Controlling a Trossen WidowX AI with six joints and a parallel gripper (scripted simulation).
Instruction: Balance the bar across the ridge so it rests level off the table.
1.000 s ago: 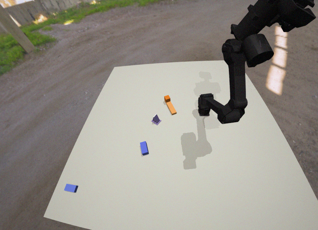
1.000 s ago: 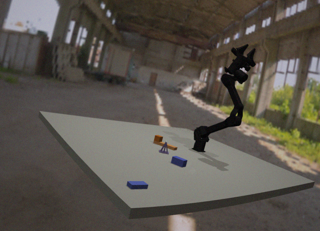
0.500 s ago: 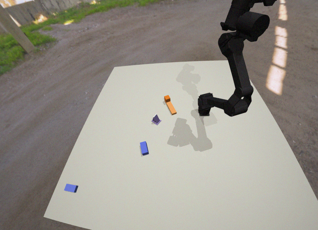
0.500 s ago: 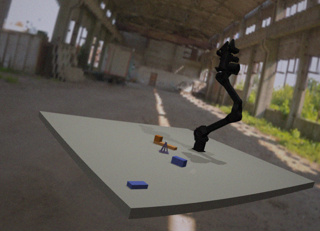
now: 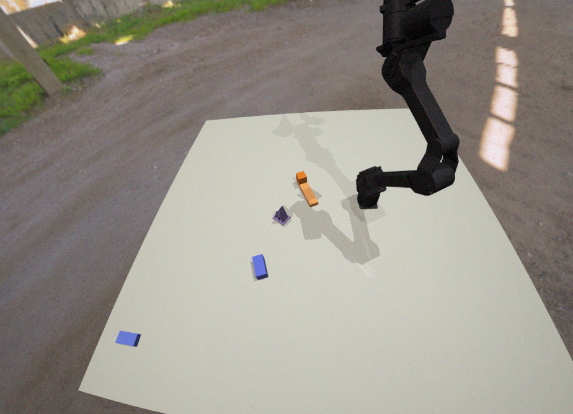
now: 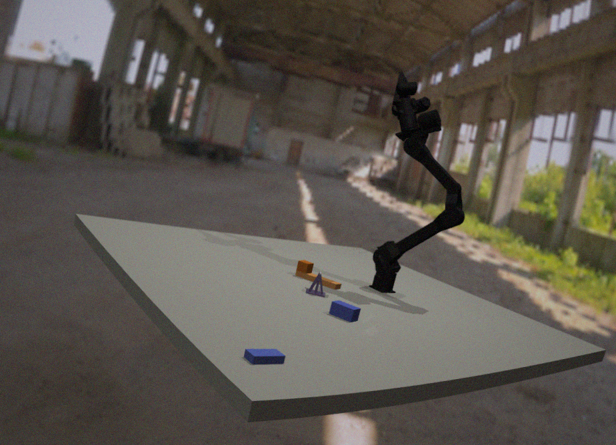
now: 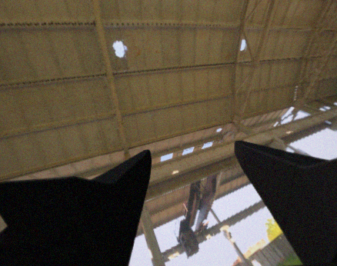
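The orange bar lies 22 cm ahead of my gripper tip, 5 cm to the left of it and 66 cm below it. From my gripper tip the other things lie so: blue block (35 cm ahead, 39 cm to the left, 67 cm below).
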